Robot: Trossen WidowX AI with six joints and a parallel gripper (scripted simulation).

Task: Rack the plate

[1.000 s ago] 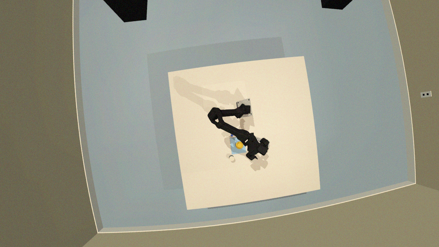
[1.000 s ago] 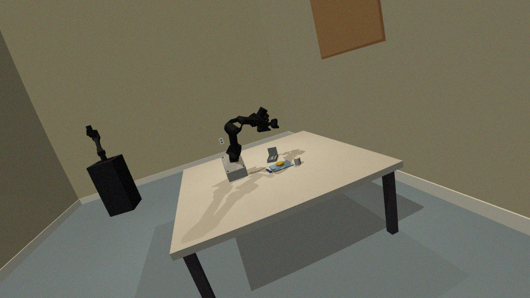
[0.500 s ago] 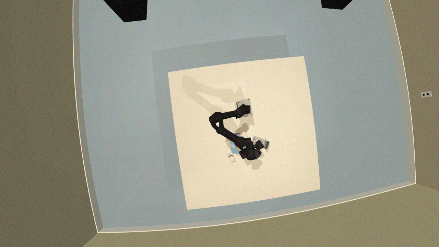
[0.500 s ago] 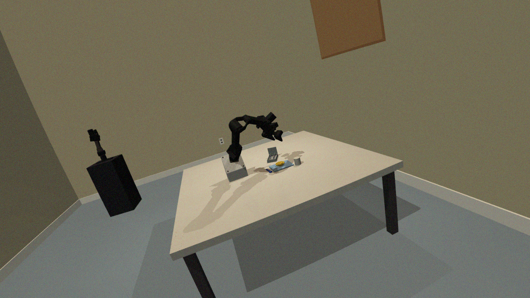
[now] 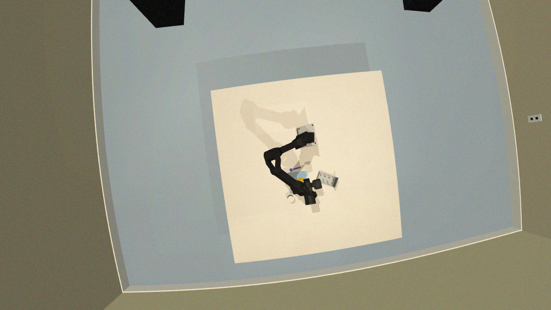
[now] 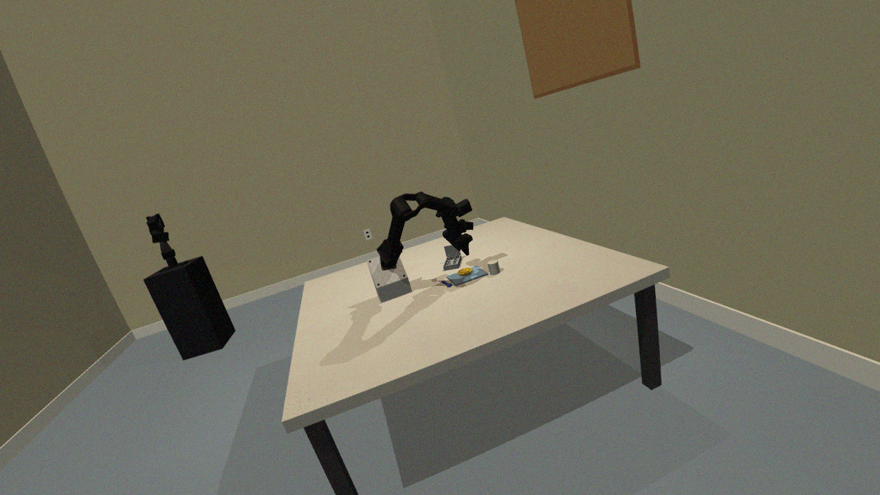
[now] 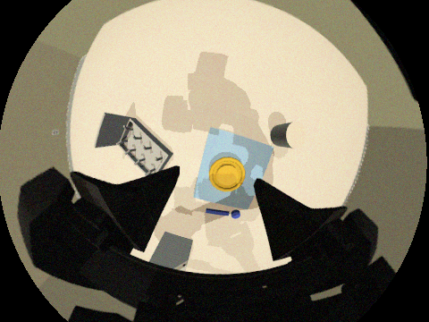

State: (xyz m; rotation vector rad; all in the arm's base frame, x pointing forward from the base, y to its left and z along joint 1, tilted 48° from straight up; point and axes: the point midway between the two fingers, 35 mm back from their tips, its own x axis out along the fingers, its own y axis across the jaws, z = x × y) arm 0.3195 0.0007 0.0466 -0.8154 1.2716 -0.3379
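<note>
Right now my gripper tip is 20 mm past the yellow plate, 30 mm to the left of it and 80 mm above it. Round my gripper tip: white cup: 90 mm ahead, 100 mm to the right, 70 mm below; light blue mat: 20 mm behind, 40 mm to the right, 90 mm below; blue utensil: 110 mm behind, 70 mm to the right, 90 mm below.
</note>
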